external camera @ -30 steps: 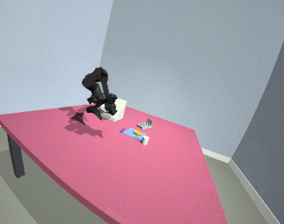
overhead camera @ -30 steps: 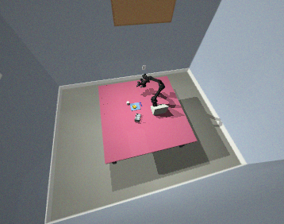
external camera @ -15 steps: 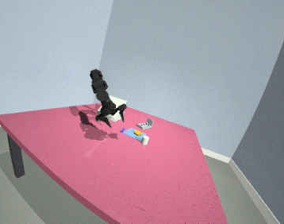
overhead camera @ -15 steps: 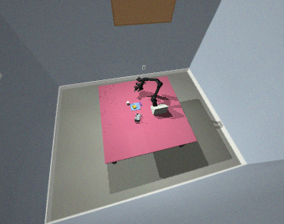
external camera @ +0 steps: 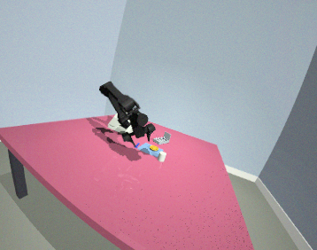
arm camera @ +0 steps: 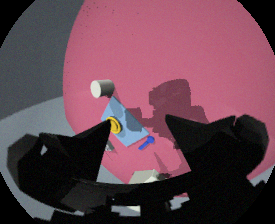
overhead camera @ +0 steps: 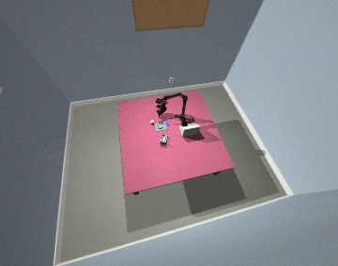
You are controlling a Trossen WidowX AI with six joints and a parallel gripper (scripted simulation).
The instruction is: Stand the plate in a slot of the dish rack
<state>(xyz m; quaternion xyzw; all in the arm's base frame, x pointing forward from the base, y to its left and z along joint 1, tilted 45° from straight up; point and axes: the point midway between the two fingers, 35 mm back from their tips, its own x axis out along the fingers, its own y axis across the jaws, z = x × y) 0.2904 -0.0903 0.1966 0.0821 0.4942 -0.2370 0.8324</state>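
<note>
The yellow plate lies 14 cm to the left of my gripper tip, 6 cm below it and 2 cm ahead of it. Also, from my gripper tip: white cup 12 cm ahead, 7 cm to the left, 5 cm below; blue spoon 9 cm to the left, 9 cm behind, 7 cm below; light blue mat 13 cm to the left, 8 cm below.
</note>
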